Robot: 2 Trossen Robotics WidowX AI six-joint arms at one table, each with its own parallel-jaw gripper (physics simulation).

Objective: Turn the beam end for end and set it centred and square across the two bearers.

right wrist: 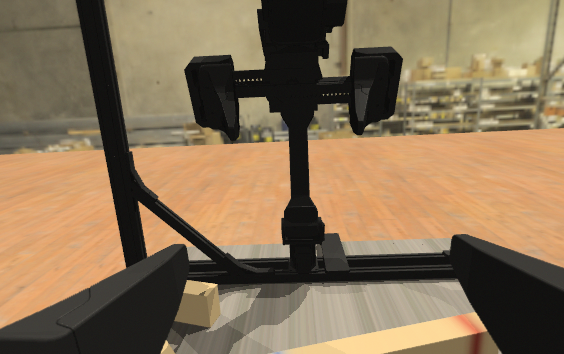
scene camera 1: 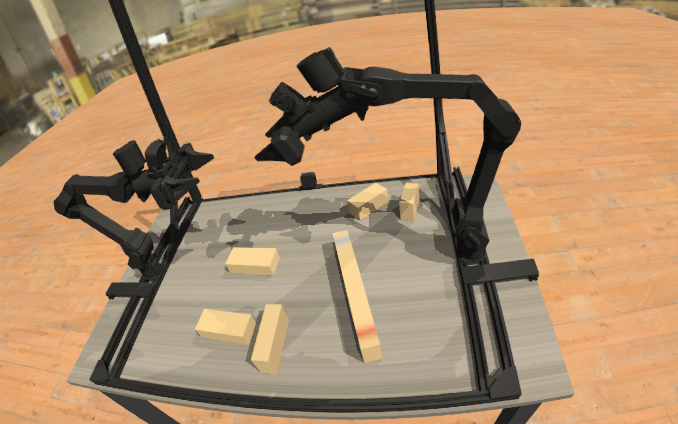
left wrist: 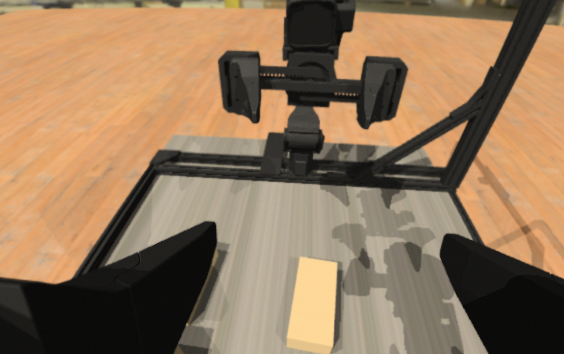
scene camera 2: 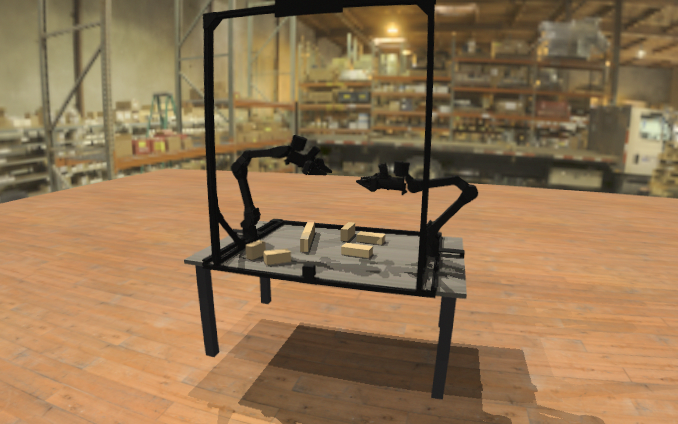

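Pixels of known places: left gripper, between the fingertips: (right wrist: 295, 132) (scene camera 1: 261, 146) (left wrist: 328, 238) (scene camera 2: 329, 173); right gripper, between the fingertips: (right wrist: 316, 251) (scene camera 1: 206, 167) (left wrist: 310, 121) (scene camera 2: 358, 179); left arm's base, origin of its link: (right wrist: 303, 265) (scene camera 1: 472, 252) (scene camera 2: 249, 237); right arm's base, origin of its link: (scene camera 1: 152, 272) (left wrist: 300, 167) (scene camera 2: 431, 254).
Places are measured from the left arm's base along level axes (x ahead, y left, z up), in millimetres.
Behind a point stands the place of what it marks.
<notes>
The long pale beam (scene camera 1: 352, 290) @[x 287, y 119, z 44 mm] (scene camera 2: 308, 236) @[x 328, y -14, z 39 mm] (right wrist: 390, 337) @[x 278, y 113, z 44 mm] lies on the table, its blue band at the far end and red band at the near end in scene camera 1. Two blocks, one (scene camera 1: 225, 326) @[x 584, y 196, z 19 mm] (scene camera 2: 371, 238) @[x 605, y 153, z 6 mm] lying sideways and one (scene camera 1: 270, 338) @[x 453, y 241, z 44 mm] (scene camera 2: 348, 231) @[x 482, y 162, z 30 mm] nearly end-on, are close together at the front left there. Which blocks are the bearers I cannot tell. My left gripper (scene camera 1: 262, 146) @[x 428, y -5, z 348 mm] (scene camera 2: 327, 171) @[x 428, y -5, z 348 mm] (left wrist: 328, 238) @[x 428, y -5, z 348 mm] (right wrist: 295, 132) @[x 428, y -5, z 348 mm] is open and empty, high above the table. My right gripper (scene camera 1: 205, 169) @[x 565, y 0, z 324 mm] (scene camera 2: 359, 182) @[x 565, y 0, z 324 mm] (left wrist: 310, 121) @[x 565, y 0, z 324 mm] is open and empty, also raised.
Another block (scene camera 1: 252, 261) @[x 562, y -12, z 19 mm] (scene camera 2: 357, 250) @[x 582, y -63, z 10 mm] (left wrist: 312, 302) @[x 563, y -27, z 19 mm] lies left of the beam in scene camera 1. Two more blocks, one (scene camera 1: 367, 201) @[x 261, y -208, z 27 mm] (scene camera 2: 277, 257) @[x 274, y -261, z 9 mm] slanted and one (scene camera 1: 409, 201) @[x 144, y -169, z 44 mm] (scene camera 2: 255, 250) @[x 154, y -234, z 20 mm] (right wrist: 200, 305) @[x 168, y -183, z 24 mm] by the left arm's base, are at the back right. Black rails edge the table.
</notes>
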